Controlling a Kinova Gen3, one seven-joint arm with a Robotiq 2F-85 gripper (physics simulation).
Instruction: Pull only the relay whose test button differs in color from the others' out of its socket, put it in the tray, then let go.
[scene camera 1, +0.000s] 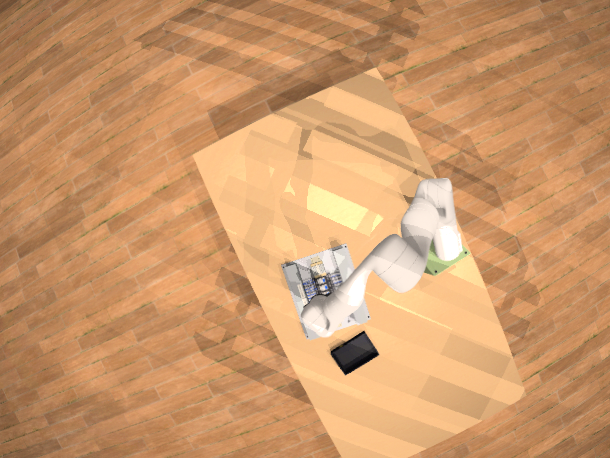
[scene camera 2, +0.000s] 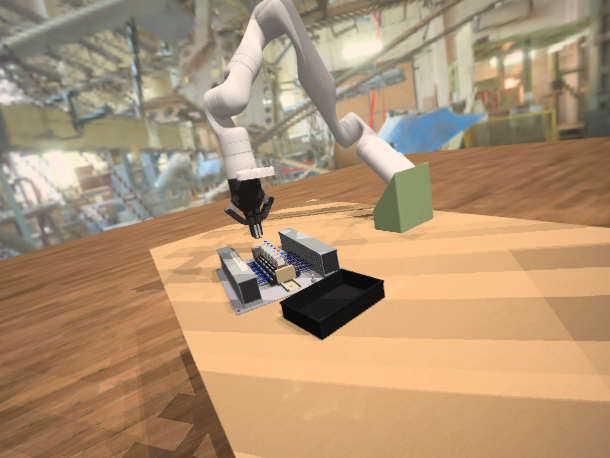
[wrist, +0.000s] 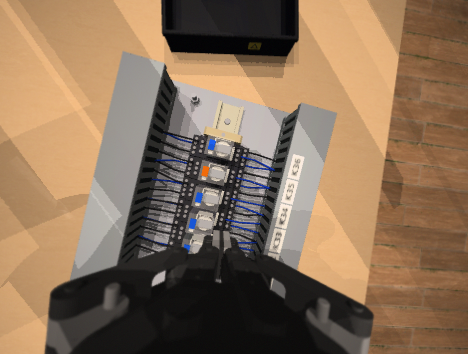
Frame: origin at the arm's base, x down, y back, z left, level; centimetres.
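Where they show: gripper, between the fingertips: (scene camera 2: 258, 238) (wrist: 219, 241); arm's base, origin of its link: (scene camera 1: 447, 250) (scene camera 2: 406, 181).
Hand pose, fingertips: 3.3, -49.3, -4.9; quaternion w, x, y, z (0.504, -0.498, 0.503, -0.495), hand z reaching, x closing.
Each offset is from my fingertips to the top centre of the thing, as dx, dy, dz.
The relay with the orange test button @(+2.9, +1.4, +5.8) (wrist: 216, 173) sits in its socket in the row, second from the row's end nearest the tray. Relays with blue buttons sit on both sides of it, such as the end relay @(+2.9, +1.0, +8.6) (wrist: 222, 148) and the third relay @(+2.9, +1.7, +3.1) (wrist: 209, 198). My gripper (wrist: 219, 241) (scene camera 2: 257, 237) is shut with nothing between its fingertips. It is above the far part of the relay row, apart from the orange-button relay, and hides part of the row in the wrist view. The black tray @(+6.3, +1.7, +27.7) (scene camera 1: 355, 353) (scene camera 2: 302, 314) (wrist: 230, 44) is empty, beside the panel.
Two tall grey wire ducts @(+3.5, +11.5, +1.8) (wrist: 116, 150) @(+3.5, -7.4, -0.6) (wrist: 311, 145) flank the row, with black and blue wires between. The right duct in the wrist view bears labels such as K36 and K35. A bolt @(+7.9, +5.1, +15.3) (wrist: 195, 99) stands on the panel near the tray. The green arm base (scene camera 2: 410, 200) is at the table's far side.
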